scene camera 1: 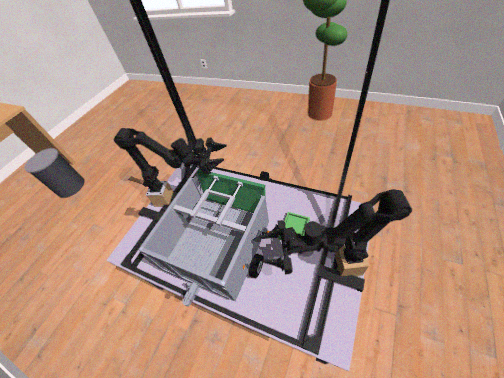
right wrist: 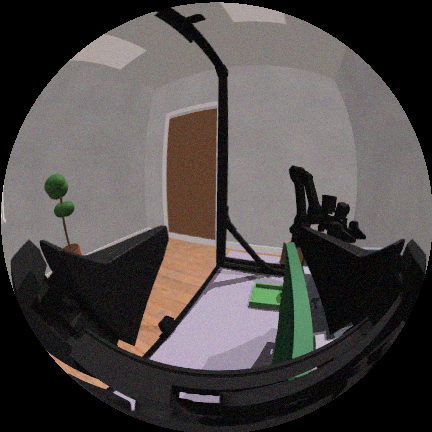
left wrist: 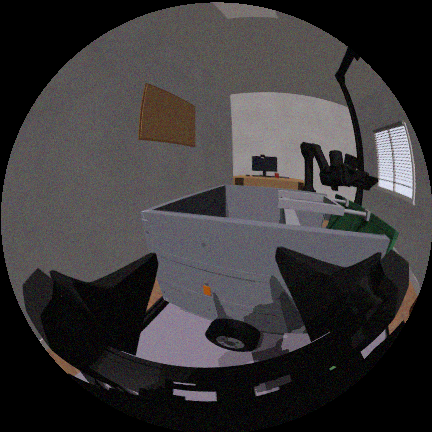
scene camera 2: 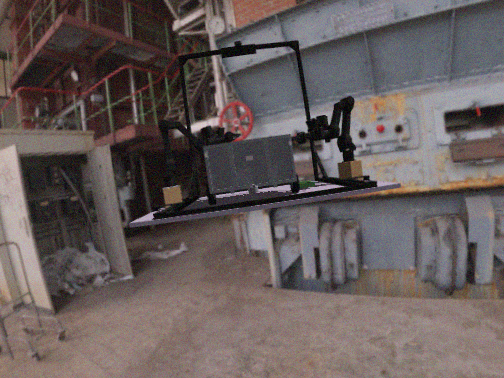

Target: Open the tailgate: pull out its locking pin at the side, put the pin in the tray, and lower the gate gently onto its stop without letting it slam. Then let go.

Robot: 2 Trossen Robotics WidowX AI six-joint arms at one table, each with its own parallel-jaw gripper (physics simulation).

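Frame: origin at the left arm's base, x ahead, y left, z up, level; metres.
Where they show: left gripper, between the fingertips: point(scene camera 1: 260, 249) point(right wrist: 360, 238) point(left wrist: 217, 257) point(scene camera 2: 297, 137); right gripper, between the fingertips: point(scene camera 1: 225, 152) point(right wrist: 236, 233) point(left wrist: 372, 176) point(scene camera 2: 238, 135); left arm's base, origin of its link: point(scene camera 1: 353, 255) point(right wrist: 295, 243) point(scene camera 2: 349, 161); right arm's base, origin of its link: point(scene camera 1: 156, 187) point(scene camera 2: 170, 186).
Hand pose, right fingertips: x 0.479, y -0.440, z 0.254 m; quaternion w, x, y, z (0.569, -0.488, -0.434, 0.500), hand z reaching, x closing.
Things, the pixels of their top centre, and the offset from my right fingertips. "spot": a spot on its surface instead.
- green tray, centre of its top: point(right wrist: 272, 293) point(scene camera 1: 294, 227) point(scene camera 2: 302, 182) 0.275 m back, 0.226 m left, 0.349 m down
- white frame, a spot on its surface: point(scene camera 1: 220, 195) spot: 0.039 m ahead, 0.173 m left, 0.088 m down
- wheel, centre of its top: point(left wrist: 233, 325) point(scene camera 1: 255, 261) 0.075 m back, 0.412 m left, 0.267 m down
- hitch, a spot on its surface: point(scene camera 1: 190, 294) spot: 0.207 m ahead, 0.518 m left, 0.288 m down
The green tailgate point(scene camera 1: 251, 197) point(left wrist: 350, 220) point(right wrist: 300, 325) stands at the back end of the grey trailer box point(scene camera 1: 170, 226) point(scene camera 2: 250, 167) point(left wrist: 225, 235); it looks steep, leaning slightly outward in the left wrist view. The locking pin cannot be made out. The green tray point(scene camera 1: 296, 225) point(right wrist: 264, 296) lies right of the trailer; a small darker patch at its edge in the right wrist view is unclear. My left gripper point(scene camera 1: 271, 254) point(left wrist: 217, 257) is open and empty, beside the trailer's right side wall. My right gripper point(scene camera 1: 218, 154) point(right wrist: 236, 233) is open and empty, behind the gate's left upper end.
A white frame point(scene camera 1: 220, 195) with two rods lies across the box towards the gate. A wheel point(scene camera 1: 256, 266) point(left wrist: 232, 335) sits low by the side wall, near the left gripper. Black posts point(scene camera 1: 362, 100) point(right wrist: 222, 165) rise at the mat's sides. The hitch point(scene camera 1: 190, 294) sticks out at the front.
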